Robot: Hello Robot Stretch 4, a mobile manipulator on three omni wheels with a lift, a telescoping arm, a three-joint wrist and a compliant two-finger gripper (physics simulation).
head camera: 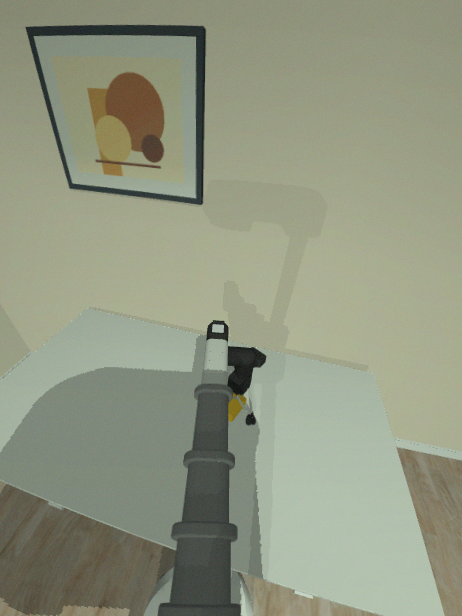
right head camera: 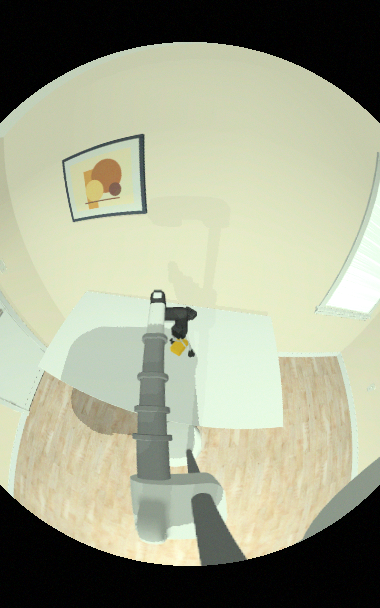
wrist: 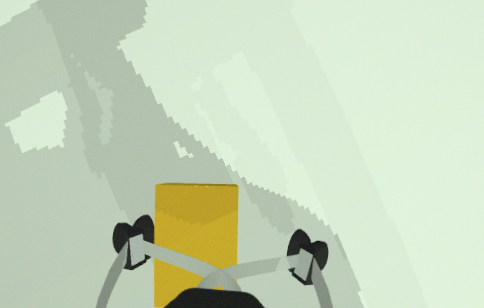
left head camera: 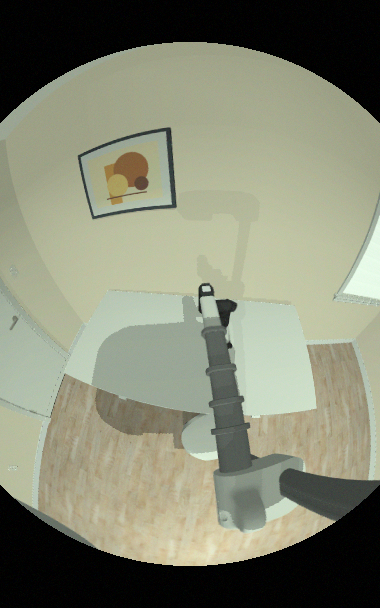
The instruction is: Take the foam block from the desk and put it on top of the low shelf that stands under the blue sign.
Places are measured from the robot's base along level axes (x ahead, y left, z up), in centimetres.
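Pixels of known places: gripper, between the fingertips: (head camera: 235, 411) (right head camera: 181, 348) (wrist: 221, 240); robot's base, origin of its link: (right head camera: 175, 441) (left head camera: 206, 434).
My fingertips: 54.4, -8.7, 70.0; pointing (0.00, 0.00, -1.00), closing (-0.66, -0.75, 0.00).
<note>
For each thing: its top centre in the pictures, then the offset to it from my fingertips, as dx, dy, dz. "spot": a spot on its surface instead. Level surfaces: height alone.
- yellow foam block, centre of its top: (wrist: 195, 248) (head camera: 233, 402) (right head camera: 178, 343) +1.3, +1.3, +3.7
- white desk, height of its surface: dz -0.8
- window, a spot on its surface: (right head camera: 355, 280) spot: +14.4, -134.0, +42.5
- Wooden floor, height of its surface: dz -72.7
The yellow foam block (head camera: 235, 409) (right head camera: 178, 347) (wrist: 196, 220) lies on the white desk (head camera: 340, 475) (left head camera: 275, 370) (right head camera: 240, 380) (wrist: 425, 150). My gripper (right head camera: 181, 347) (wrist: 221, 240) is open above the block, pointing down. In the wrist view the block shows between the two fingertips, close to the left one, with a wider gap to the right one. The lower end of the block is partly hidden by the gripper body. In the head camera view my arm hides part of the block and one finger. The low shelf and the blue sign do not show.
My telescoping arm (head camera: 207, 490) (left head camera: 223, 385) (right head camera: 152, 395) reaches over the desk. The wall behind carries a framed picture (head camera: 134, 115) (left head camera: 127, 175) (right head camera: 105, 180). A window (left head camera: 367, 265) (right head camera: 355, 280) is at the right, a door (left head camera: 30, 355) at the left. Wooden floor (left head camera: 125, 485) (right head camera: 280, 470) lies in front.
</note>
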